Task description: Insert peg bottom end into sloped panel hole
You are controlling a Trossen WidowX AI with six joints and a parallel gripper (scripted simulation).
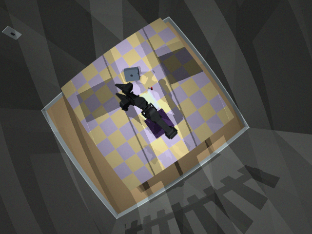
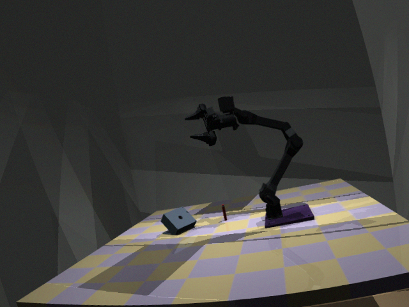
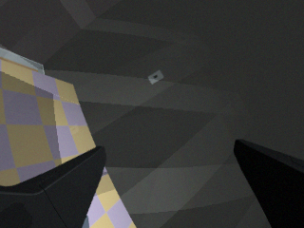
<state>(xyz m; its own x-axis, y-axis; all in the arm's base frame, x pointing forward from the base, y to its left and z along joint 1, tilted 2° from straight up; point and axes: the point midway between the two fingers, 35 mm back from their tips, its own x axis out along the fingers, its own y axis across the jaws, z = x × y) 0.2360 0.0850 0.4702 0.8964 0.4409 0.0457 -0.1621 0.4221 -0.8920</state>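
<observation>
My gripper tip is now 30 mm past the red round peg, 220 mm to the left of it and 420 mm above it. Also, from my gripper tip: sloped panel 180 mm ahead, 140 mm to the right, 420 mm below.
</observation>
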